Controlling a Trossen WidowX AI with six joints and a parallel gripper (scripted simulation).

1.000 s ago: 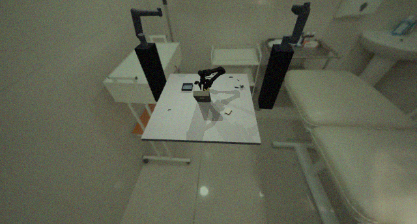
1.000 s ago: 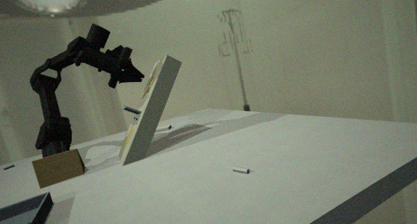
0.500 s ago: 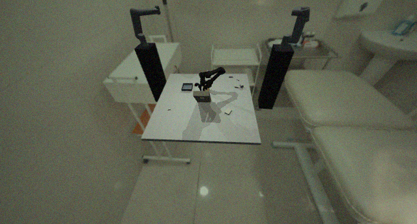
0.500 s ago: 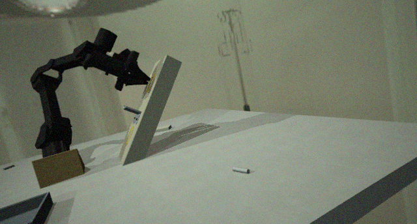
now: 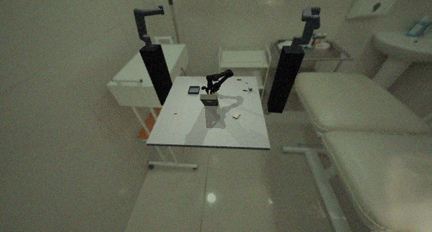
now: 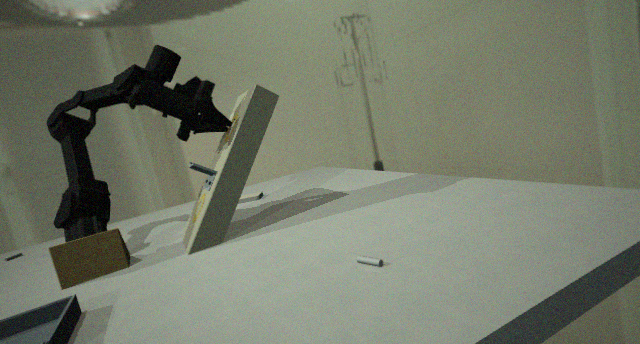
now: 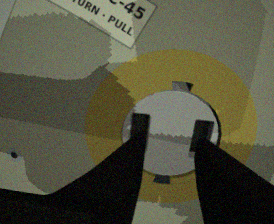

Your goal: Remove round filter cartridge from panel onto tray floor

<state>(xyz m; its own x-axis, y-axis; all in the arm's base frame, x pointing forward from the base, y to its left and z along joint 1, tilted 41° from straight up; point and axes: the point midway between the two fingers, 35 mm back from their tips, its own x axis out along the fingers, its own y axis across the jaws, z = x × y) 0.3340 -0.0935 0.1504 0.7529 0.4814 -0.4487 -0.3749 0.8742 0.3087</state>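
The round grey filter cartridge lies 2 cm ahead of my gripper tip and 1 cm below it. Also, from my gripper tip: dark tray (38 cm behind, 32 cm to the right, 24 cm below); beige piece (33 cm to the left, 24 cm below, 4 cm ahead).
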